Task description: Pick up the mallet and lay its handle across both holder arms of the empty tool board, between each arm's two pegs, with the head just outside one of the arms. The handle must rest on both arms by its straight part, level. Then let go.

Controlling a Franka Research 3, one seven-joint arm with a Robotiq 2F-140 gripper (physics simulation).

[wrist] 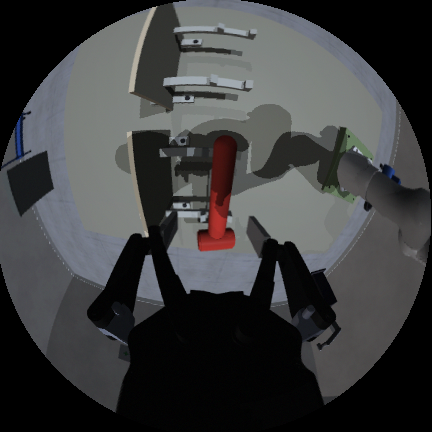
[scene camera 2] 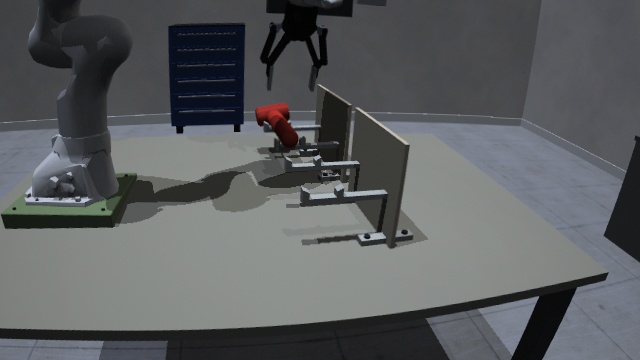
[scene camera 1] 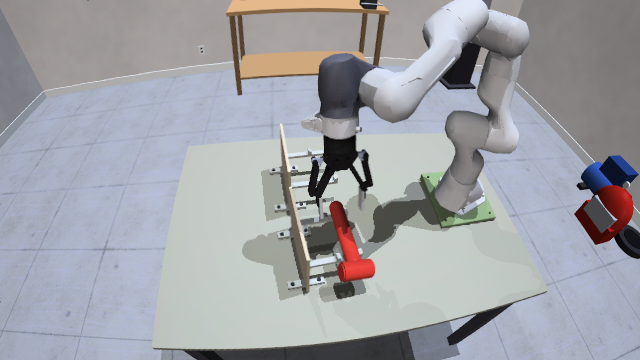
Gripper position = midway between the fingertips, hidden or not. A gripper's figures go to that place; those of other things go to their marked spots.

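My gripper (scene camera 2: 289, 88) is 104 cm from the lens. And there is a red mallet (scene camera 2: 277, 115), which I find 109 cm from the lens.
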